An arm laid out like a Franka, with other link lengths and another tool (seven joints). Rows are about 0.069 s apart.
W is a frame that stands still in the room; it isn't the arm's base.
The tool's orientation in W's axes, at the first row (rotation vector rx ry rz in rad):
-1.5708, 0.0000, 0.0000
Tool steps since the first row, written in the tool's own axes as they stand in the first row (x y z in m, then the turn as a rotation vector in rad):
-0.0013, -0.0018, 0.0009, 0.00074, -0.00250, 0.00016
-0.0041, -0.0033, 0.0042, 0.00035, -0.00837, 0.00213
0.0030, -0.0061, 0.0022, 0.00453, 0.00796, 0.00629
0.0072, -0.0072, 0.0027, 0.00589, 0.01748, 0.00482
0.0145, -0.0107, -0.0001, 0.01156, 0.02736, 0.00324
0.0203, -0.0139, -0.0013, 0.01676, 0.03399, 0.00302
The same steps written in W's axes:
-0.0013, 0.0009, 0.0018, 0.00074, 0.00016, 0.00250
-0.0041, 0.0042, 0.0033, 0.00035, 0.00213, 0.00837
0.0030, 0.0022, 0.0061, 0.00453, 0.00629, -0.00796
0.0072, 0.0027, 0.0072, 0.00589, 0.00482, -0.01748
0.0145, -0.0001, 0.0107, 0.01156, 0.00324, -0.02736
0.0203, -0.0013, 0.0139, 0.01676, 0.00302, -0.03399

